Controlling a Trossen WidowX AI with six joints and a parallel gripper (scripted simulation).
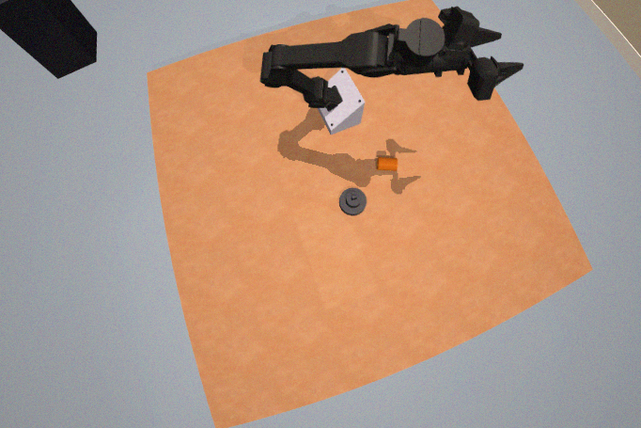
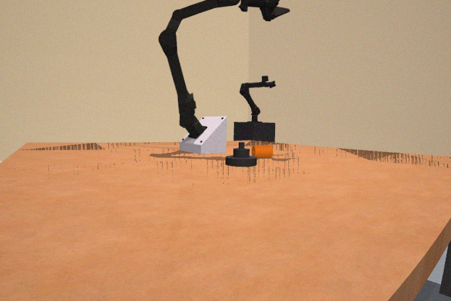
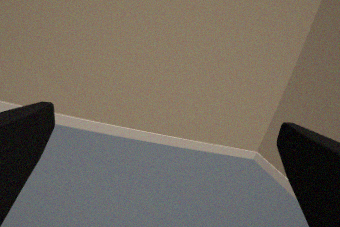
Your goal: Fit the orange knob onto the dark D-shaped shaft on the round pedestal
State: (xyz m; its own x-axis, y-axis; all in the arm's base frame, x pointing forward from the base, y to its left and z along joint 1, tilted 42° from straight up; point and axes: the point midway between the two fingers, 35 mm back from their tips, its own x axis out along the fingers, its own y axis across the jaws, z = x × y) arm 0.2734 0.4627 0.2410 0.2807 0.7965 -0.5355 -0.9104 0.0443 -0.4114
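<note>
My gripper tip is now 53 cm above the orange knob, 13 cm to the left of it and 4 cm past it. Round my gripper tip: dark round pedestal (52 cm below, 28 cm to the right, 3 cm ahead).
</note>
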